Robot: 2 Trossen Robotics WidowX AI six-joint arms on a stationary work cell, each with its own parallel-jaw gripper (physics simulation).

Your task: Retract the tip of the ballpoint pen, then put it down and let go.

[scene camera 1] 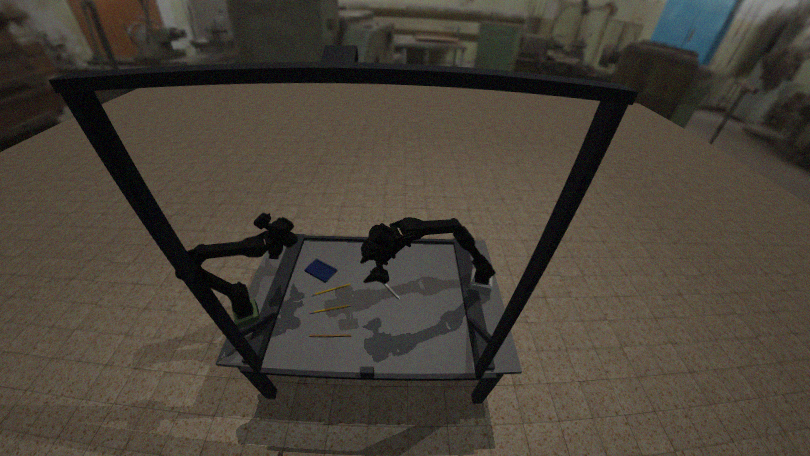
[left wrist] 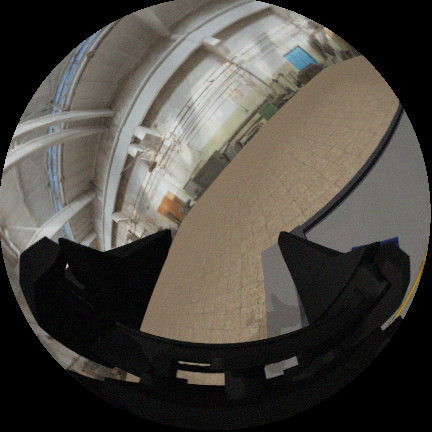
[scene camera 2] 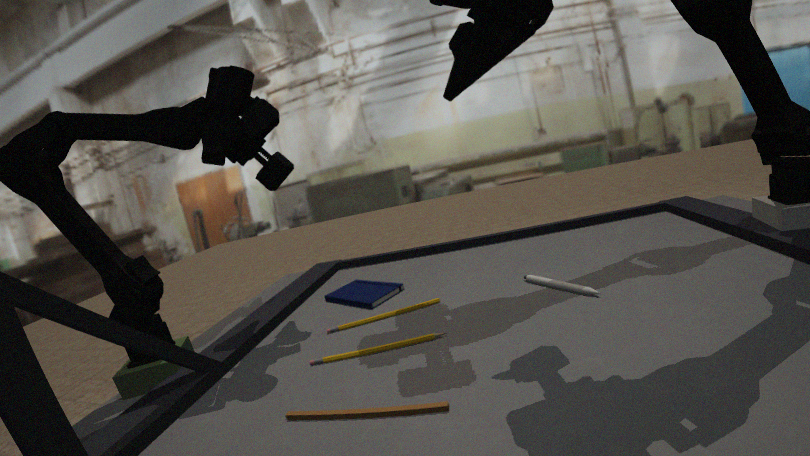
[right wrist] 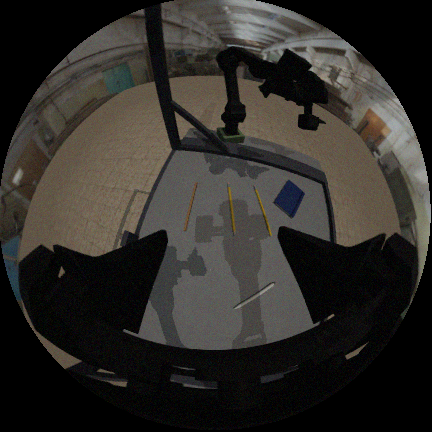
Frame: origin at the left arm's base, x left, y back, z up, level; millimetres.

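Seen in the pictures: left gripper, fingertip midpoint: (left wrist: 226, 236) (scene camera 2: 260, 152) (right wrist: 325, 109); right gripper, fingertip midpoint: (scene camera 1: 362, 272) (scene camera 2: 453, 93) (right wrist: 223, 234); left arm's base, link origin: (scene camera 1: 244, 311) (right wrist: 230, 131); right arm's base, link origin: (scene camera 1: 481, 278) (scene camera 2: 795, 198).
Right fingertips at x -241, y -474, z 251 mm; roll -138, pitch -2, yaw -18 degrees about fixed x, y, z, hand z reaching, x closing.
Note:
Pixels of each thing's top centre, then the offset from my right fingertips to it. Level surfaces: height alone.
- white ballpoint pen, top centre: (scene camera 2: 559, 279) (right wrist: 255, 296) (scene camera 1: 390, 287) dx +70, dy -158, dz -278 mm
- grey table, surface height: dz -291 mm
- blue notebook, top centre: (scene camera 2: 362, 290) (right wrist: 290, 196) (scene camera 1: 320, 269) dx +338, dy +93, dz -279 mm
- orange stick, top centre: (scene camera 2: 361, 410) (right wrist: 190, 203) (scene camera 1: 330, 335) dx -21, dy +179, dz -284 mm
The white ballpoint pen (scene camera 1: 392, 291) (scene camera 2: 561, 285) (right wrist: 255, 295) lies flat on the grey table (scene camera 1: 425, 362). In scene camera 2 its tapered end points right and a small dark end is at the left; whether the tip is out is too small to tell. My right gripper (scene camera 1: 368, 268) (right wrist: 223, 234) is open and empty, raised above the table, with the pen below in its wrist view. My left gripper (left wrist: 226, 236) is open and empty, raised at the table's left edge, far from the pen.
A blue notebook (scene camera 1: 320, 270) (scene camera 2: 362, 293) (right wrist: 289, 199), two yellow pencils (scene camera 2: 391, 314) (scene camera 2: 379, 348) and an orange stick (scene camera 1: 330, 335) (scene camera 2: 368, 411) (right wrist: 190, 207) lie left of the pen in both scene views. A black frame (scene camera 1: 340, 74) surrounds the cell.

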